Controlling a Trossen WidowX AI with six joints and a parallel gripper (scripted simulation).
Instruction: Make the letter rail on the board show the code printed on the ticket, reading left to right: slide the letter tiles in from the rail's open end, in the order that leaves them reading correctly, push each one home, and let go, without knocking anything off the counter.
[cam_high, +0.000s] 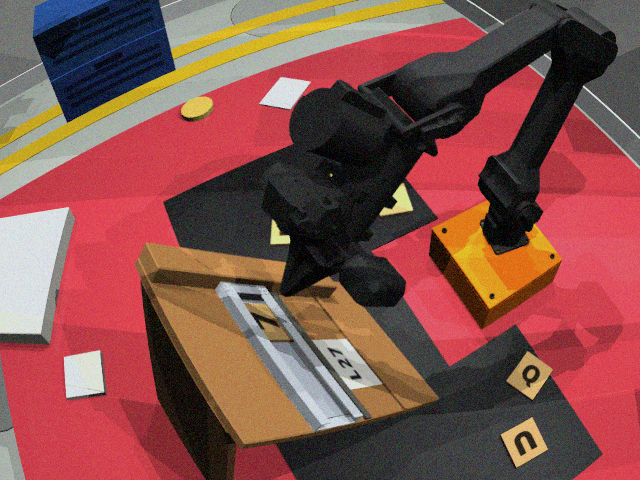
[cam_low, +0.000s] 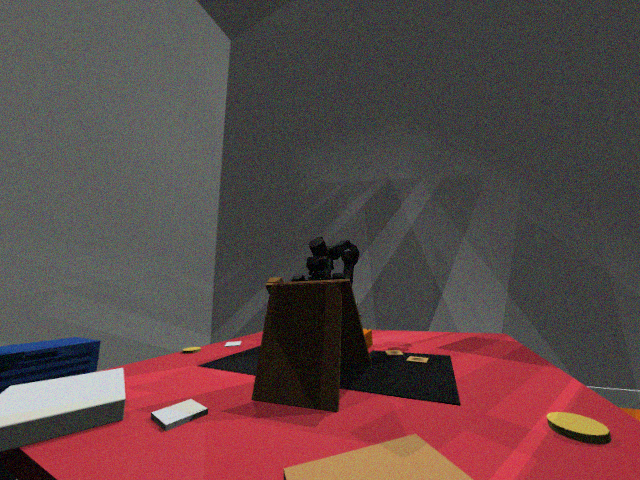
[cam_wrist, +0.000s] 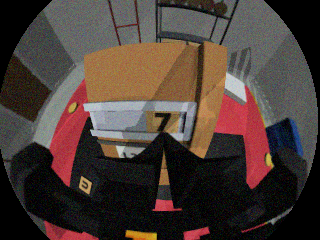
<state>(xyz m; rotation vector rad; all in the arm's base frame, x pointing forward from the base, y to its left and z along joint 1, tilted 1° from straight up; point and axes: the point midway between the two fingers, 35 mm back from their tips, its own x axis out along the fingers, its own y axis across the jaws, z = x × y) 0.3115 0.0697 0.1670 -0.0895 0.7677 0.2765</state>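
My gripper tip is 3 cm short of the 7 tile, 1 cm to the right of it and 3 cm above it. The rest, counted from my gripper tip: white ticket (4 cm behind, 5 cm to the left, 10 cm below); then small white block (35 cm ahead, 7 cm to the right, 20 cm below); then black mat (14 cm behind, 4 cm to the right, 20 cm below).
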